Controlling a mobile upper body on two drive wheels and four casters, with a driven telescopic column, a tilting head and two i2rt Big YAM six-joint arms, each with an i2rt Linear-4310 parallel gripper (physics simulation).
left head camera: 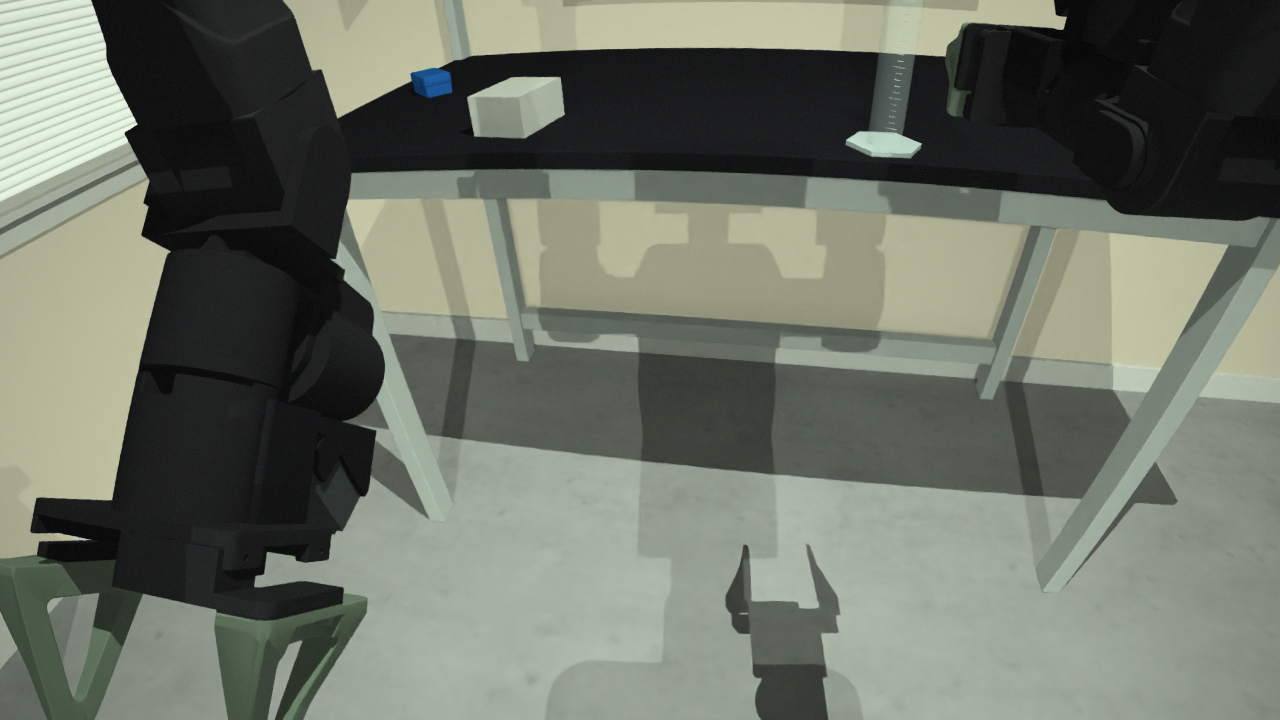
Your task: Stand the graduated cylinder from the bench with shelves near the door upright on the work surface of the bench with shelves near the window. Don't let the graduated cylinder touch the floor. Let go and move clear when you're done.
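Places are measured from the left arm's base along level axes (x back, y right, z up), in millimetres.
Pixels of known places: right gripper, fingertip midpoint: (986,54).
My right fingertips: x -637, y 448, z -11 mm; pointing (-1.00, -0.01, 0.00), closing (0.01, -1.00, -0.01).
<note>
For each thing: its top centre in the pictures, then the offset to it from my right fingertips. "pt": a spot on its surface instead. Level surfaces: height alone.
- clear graduated cylinder at a spot on its surface: (892,89) pt dx -209, dy -8, dz -80 mm
- black work surface at its surface level: dz -158 mm
- white box at its top centre: (515,86) dx -357, dy -503, dz -99 mm
- small blue block at its top centre: (429,72) dx -637, dy -750, dz -117 mm
- window with blinds, surface spot: (58,89) pt dx -680, dy -1728, dz -42 mm
The clear graduated cylinder (892,89) stands upright on its pale hexagonal foot on the black work surface (698,116), near the front edge, right of the middle. Its top is cut off by the picture's upper edge. My right gripper (955,71) is to the right of the cylinder, with a gap between them; it is seen side-on, open, with nothing between its fingers. My left gripper (183,662) is open and empty, low at the left of the picture, in front of the bench and far from the cylinder.
A white box (516,107) and a small blue block (432,82) lie on the left part of the work surface. The bench has pale metal legs (1154,411) and a front rail (716,186). A window with blinds (58,89) is at the upper left.
</note>
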